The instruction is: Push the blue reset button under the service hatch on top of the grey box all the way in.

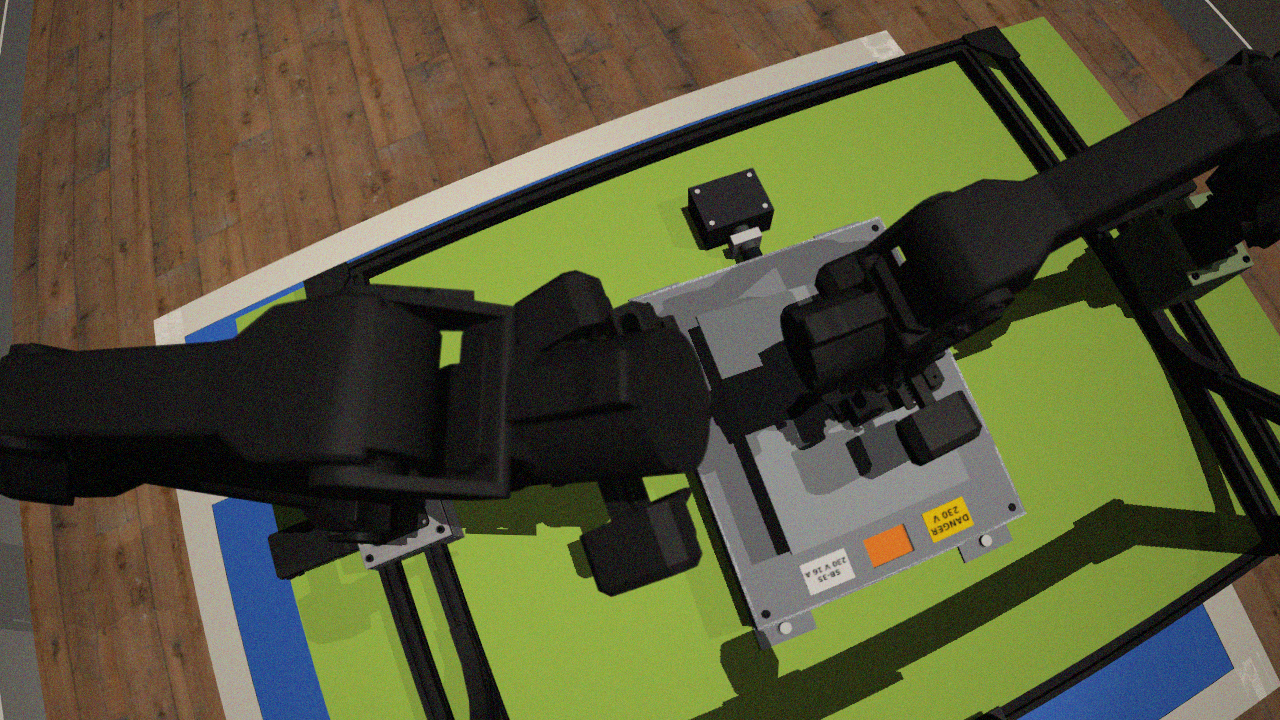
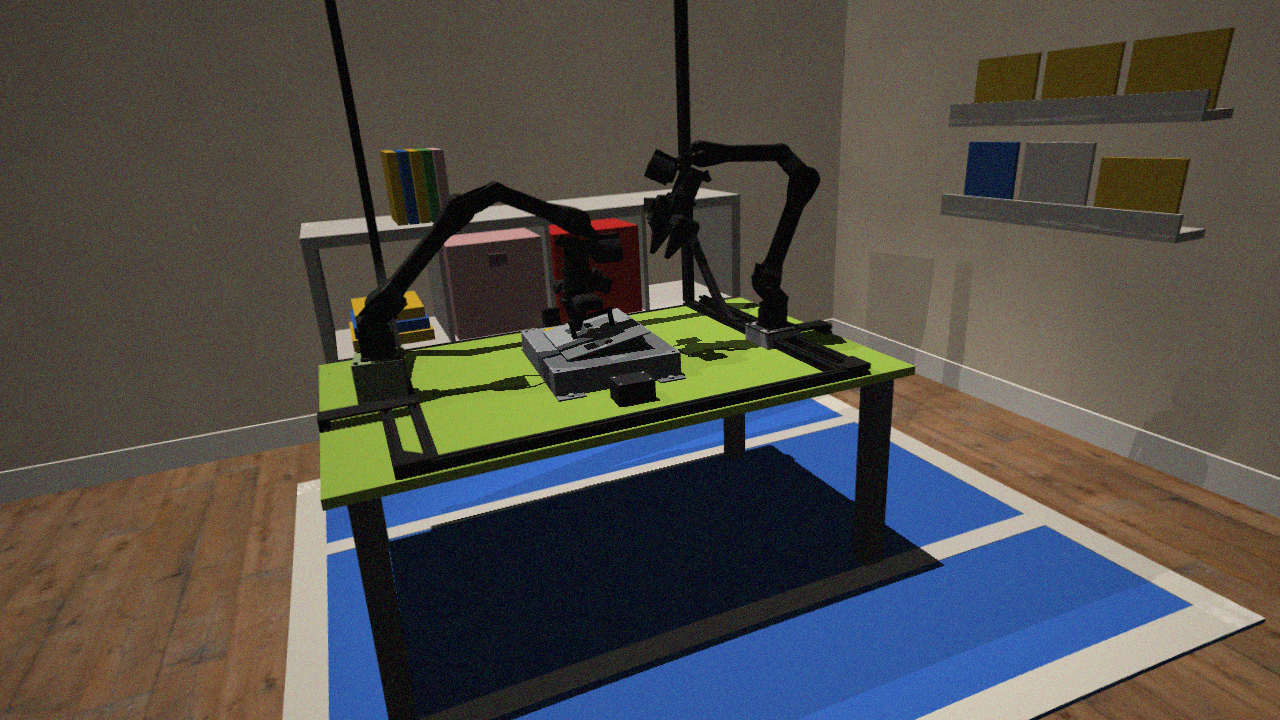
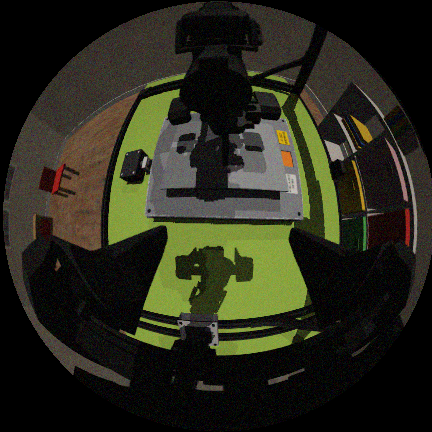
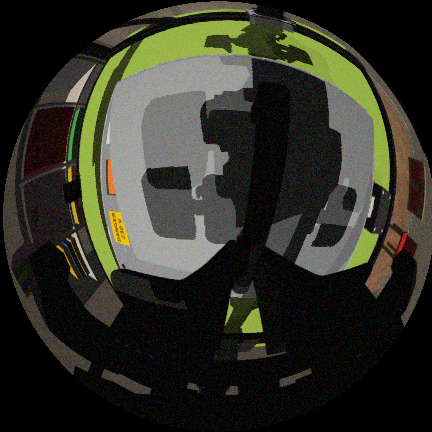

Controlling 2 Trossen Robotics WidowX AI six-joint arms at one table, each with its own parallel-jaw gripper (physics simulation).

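The grey box [image 1: 773, 582] [image 2: 595, 379] [image 3: 225, 211] lies in the middle of the green table [image 1: 580, 643]. Its service hatch [image 1: 745, 329] [image 2: 587, 346] [image 3: 177, 173] [image 4: 169, 120] is tilted up a little, with a dark gap [image 1: 766, 500] along one edge. My right gripper [image 1: 809, 422] [image 2: 583, 322] [image 4: 241, 245] is shut on the hatch's black handle bar [image 4: 266, 160]. My left gripper [image 2: 666, 229] [image 3: 230, 233] is open and empty, high above the table on the near side of the box. The blue button is hidden.
A small black block [image 1: 730, 203] [image 2: 632, 387] [image 3: 132, 165] sits against one side of the box. Orange [image 1: 887, 545] and yellow danger [image 1: 947, 519] [image 4: 119, 227] labels mark the box top. Black rails [image 1: 452, 629] frame the table. Shelves with bins stand behind.
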